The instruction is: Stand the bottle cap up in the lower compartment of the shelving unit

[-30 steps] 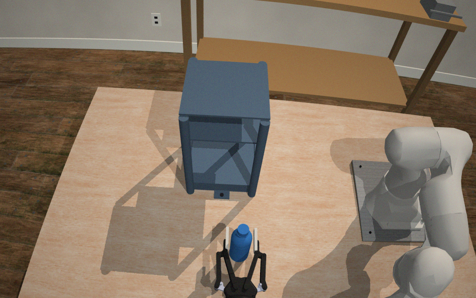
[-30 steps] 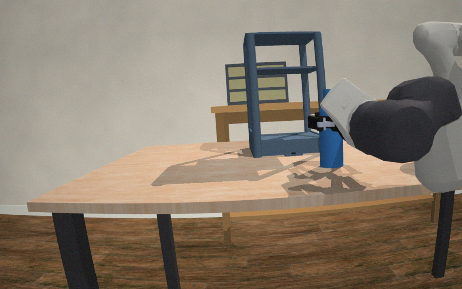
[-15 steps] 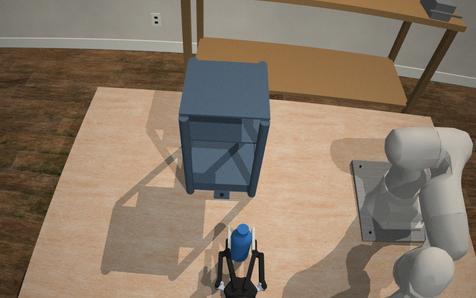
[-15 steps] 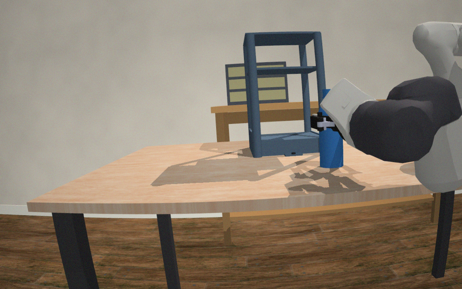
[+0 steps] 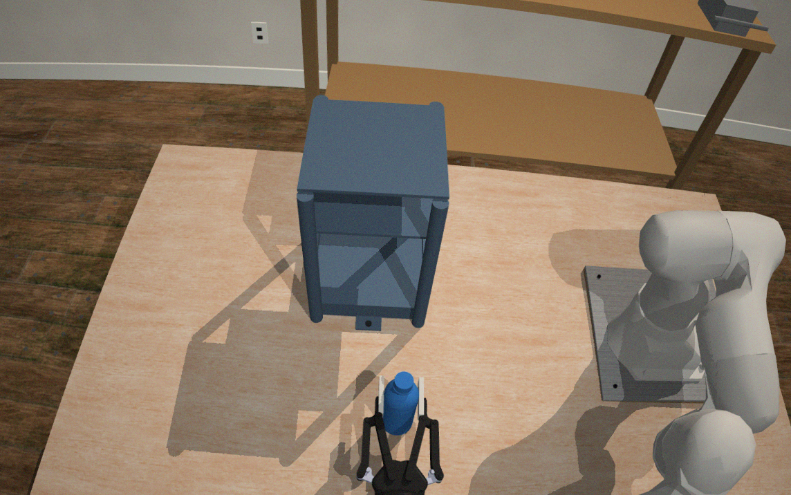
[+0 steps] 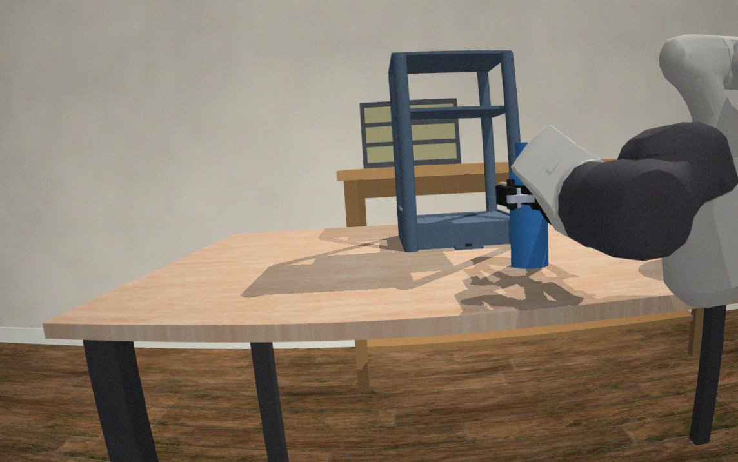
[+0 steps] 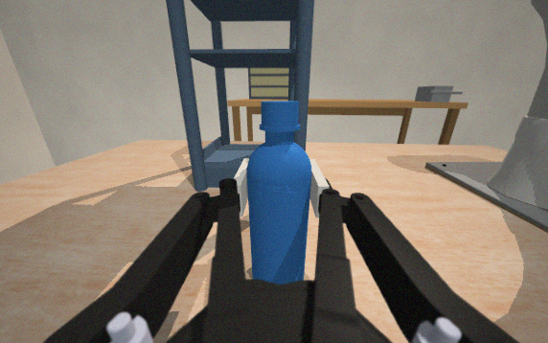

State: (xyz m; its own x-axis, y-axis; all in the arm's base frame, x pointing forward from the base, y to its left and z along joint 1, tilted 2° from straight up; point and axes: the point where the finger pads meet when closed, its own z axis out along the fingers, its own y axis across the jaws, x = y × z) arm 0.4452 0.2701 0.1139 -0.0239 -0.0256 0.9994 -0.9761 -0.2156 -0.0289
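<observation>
Now: the blue bottle 10 mm above my hand. Round my hand: blue shelving unit 300 mm to the right, 130 mm ahead, 70 mm above.
</observation>
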